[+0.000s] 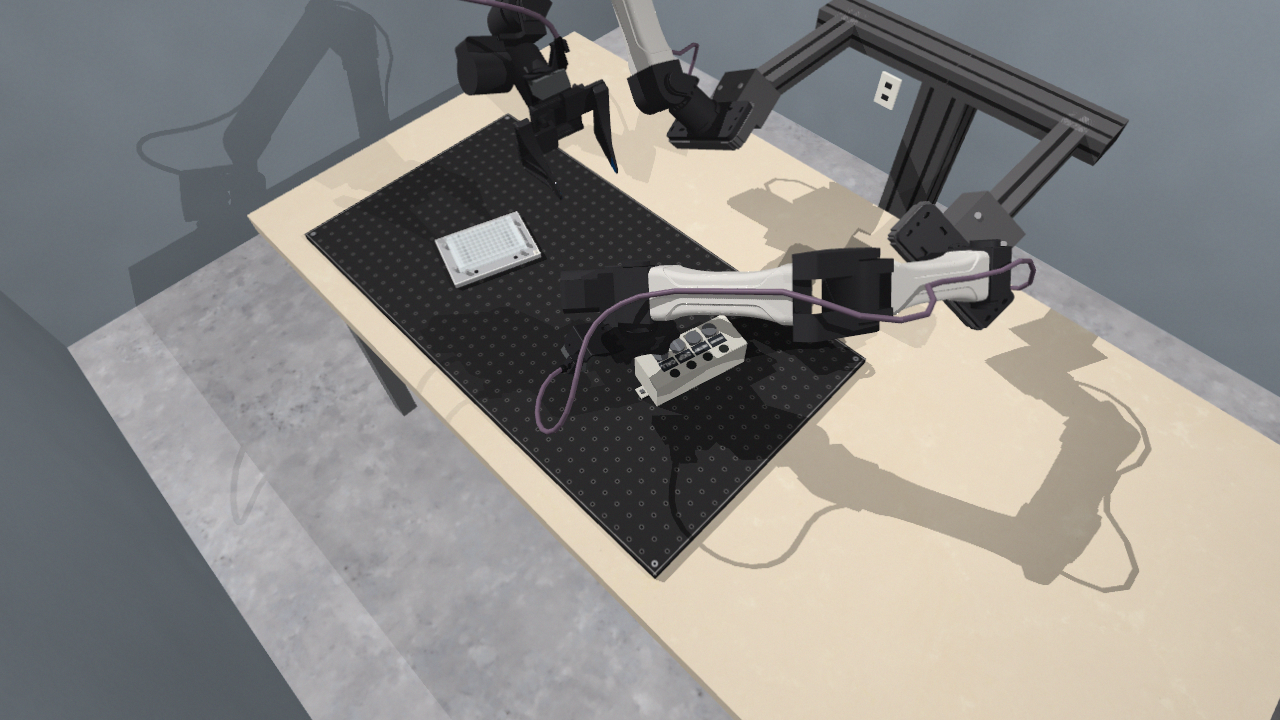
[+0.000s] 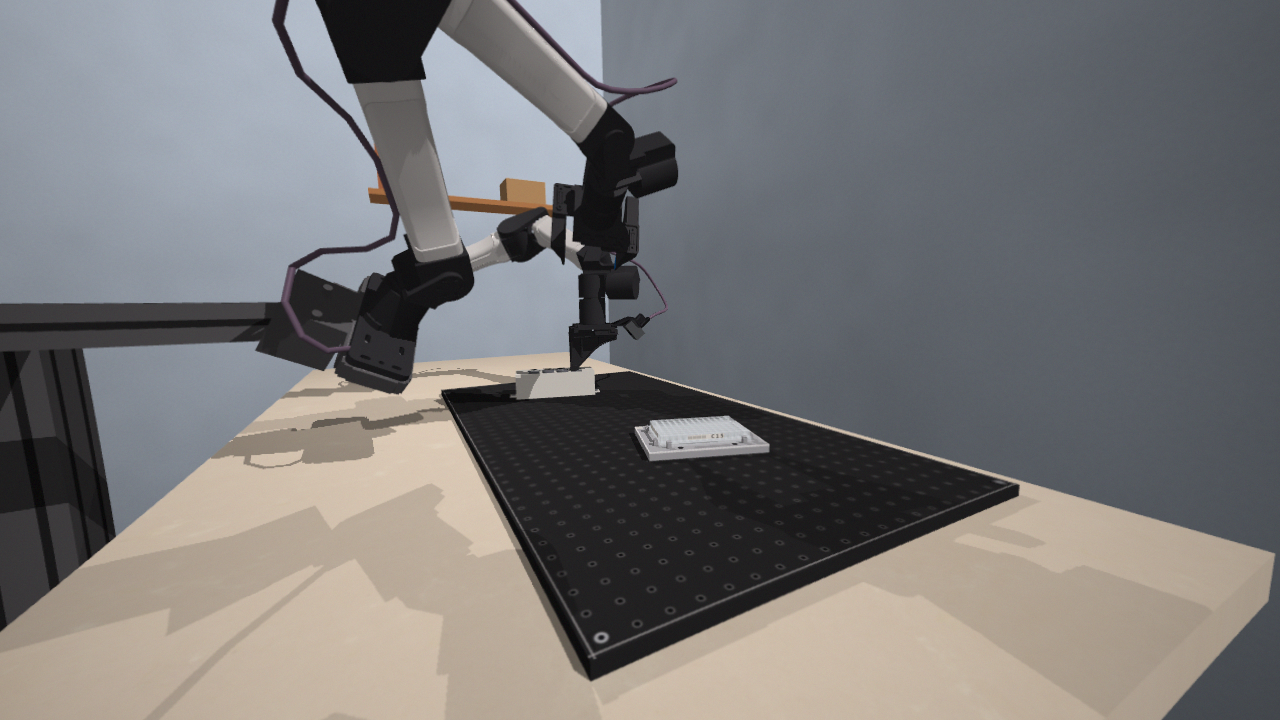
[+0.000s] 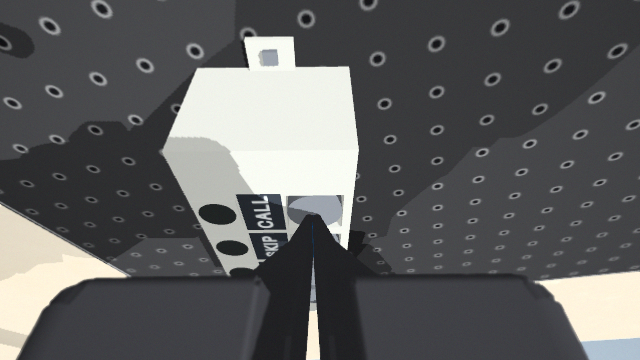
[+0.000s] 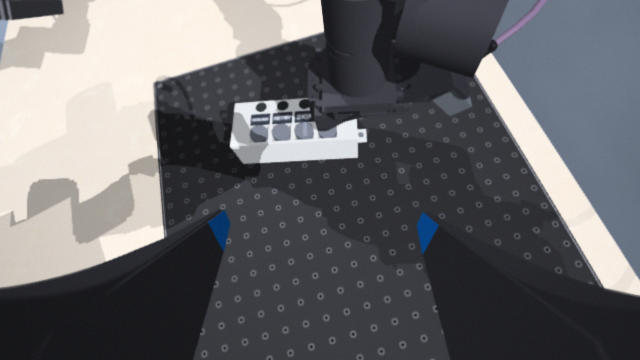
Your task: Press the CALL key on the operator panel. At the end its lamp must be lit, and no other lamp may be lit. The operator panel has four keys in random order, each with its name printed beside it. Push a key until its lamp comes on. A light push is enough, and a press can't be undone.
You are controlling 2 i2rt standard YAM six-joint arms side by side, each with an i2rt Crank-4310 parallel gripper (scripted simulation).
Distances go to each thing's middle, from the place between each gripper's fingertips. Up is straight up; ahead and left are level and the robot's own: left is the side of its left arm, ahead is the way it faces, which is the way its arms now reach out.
Labels:
Right now my left hand point(image 2: 573, 370) is 40 mm past the operator panel point(image 1: 663, 381), 20 mm above it and 10 mm to the right of it. Also, from my left hand: tray point(image 1: 472, 249) (410 mm to the right, 40 mm below, 30 mm ahead).
My right gripper point(image 1: 589, 185) is now 10 mm past the operator panel, 190 mm to the right of it and 230 mm above it. The rest, counted from my right hand: tray: 60 mm ahead, 230 mm to the right, 250 mm below.

